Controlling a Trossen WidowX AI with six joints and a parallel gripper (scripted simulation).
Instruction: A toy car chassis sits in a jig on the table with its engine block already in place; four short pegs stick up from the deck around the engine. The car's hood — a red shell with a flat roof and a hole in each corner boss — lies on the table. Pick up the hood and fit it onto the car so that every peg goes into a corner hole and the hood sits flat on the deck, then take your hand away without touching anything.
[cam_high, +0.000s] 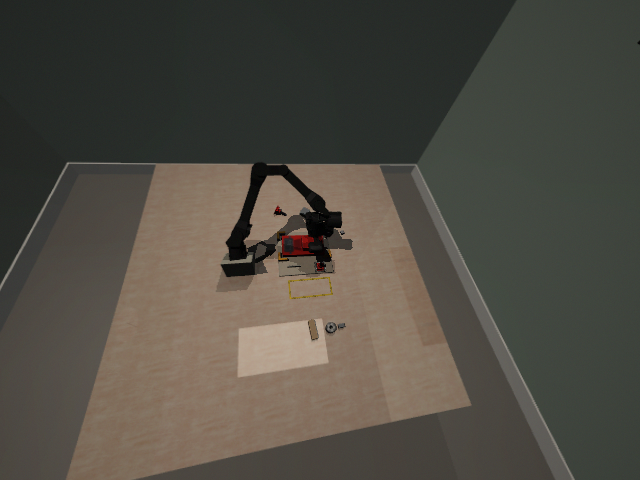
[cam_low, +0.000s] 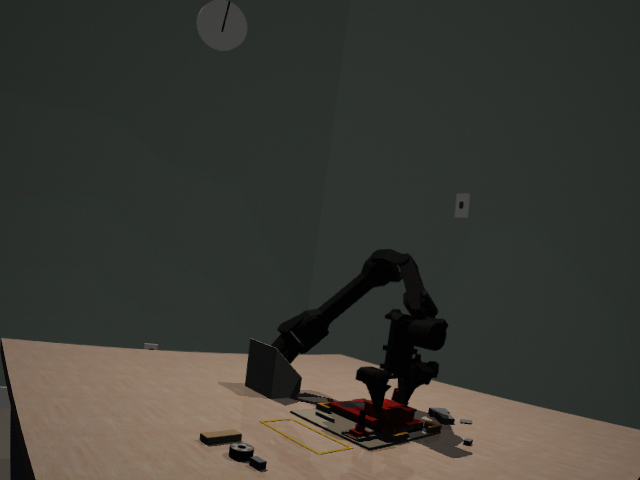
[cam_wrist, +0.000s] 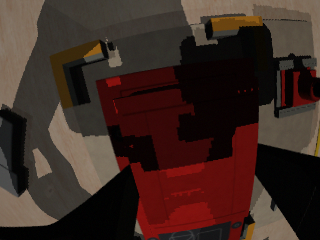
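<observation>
My gripper tip is now 1 cm below the red hood. The rest, counted from my gripper tip: wooden block 10 cm behind, 38 cm to the right, 3 cm below; small grey block 2 cm ahead, 39 cm to the right, 3 cm below.
</observation>
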